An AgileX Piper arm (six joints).
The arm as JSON. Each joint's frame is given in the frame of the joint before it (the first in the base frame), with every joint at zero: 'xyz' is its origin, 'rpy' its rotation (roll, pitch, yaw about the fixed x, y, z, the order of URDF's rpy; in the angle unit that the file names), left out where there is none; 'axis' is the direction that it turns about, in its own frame. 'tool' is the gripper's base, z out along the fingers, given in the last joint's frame.
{
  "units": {
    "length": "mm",
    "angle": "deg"
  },
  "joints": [
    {
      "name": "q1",
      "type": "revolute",
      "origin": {
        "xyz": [
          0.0,
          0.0,
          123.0
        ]
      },
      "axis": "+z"
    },
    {
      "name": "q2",
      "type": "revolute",
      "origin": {
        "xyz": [
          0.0,
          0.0,
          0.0
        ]
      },
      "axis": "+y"
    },
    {
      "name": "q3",
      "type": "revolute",
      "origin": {
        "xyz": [
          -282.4,
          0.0,
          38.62
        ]
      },
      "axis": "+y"
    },
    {
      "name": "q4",
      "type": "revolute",
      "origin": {
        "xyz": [
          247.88,
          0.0,
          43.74
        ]
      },
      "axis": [
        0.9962,
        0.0,
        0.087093
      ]
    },
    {
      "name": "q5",
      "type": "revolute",
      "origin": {
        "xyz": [
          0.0,
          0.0,
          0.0
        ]
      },
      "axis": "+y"
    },
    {
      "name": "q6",
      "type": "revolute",
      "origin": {
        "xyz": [
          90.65,
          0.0,
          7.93
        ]
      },
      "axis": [
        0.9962,
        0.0,
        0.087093
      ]
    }
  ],
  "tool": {
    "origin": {
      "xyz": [
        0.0,
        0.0,
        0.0
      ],
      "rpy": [
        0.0,
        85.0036,
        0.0
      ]
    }
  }
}
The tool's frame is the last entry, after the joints.
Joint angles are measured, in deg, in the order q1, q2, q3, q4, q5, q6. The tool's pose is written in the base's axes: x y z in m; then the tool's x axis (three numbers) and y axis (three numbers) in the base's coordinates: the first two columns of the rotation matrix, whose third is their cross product. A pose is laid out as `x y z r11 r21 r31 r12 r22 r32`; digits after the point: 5 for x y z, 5 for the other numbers.
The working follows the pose.
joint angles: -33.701, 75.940, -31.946, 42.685, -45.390, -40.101
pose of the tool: 0.18960 -0.17925 0.26241 -0.14393 -0.03540 -0.98895 0.87605 0.46023 -0.14397
Where each joint sits with the arm in this pose, in the base's axes (m; each line is computed from the numbers above, not from the rounded line before):
q1: 0.0000 0.0000 0.1230
q2: 0.0000 0.0000 0.1230
q3: -0.0259 0.0173 0.4063
q4: 0.1477 -0.0985 0.2656
q5: 0.1477 -0.0985 0.2656
q6: 0.1896 -0.1792 0.2624
the tool: 0.1896 -0.1792 0.2624

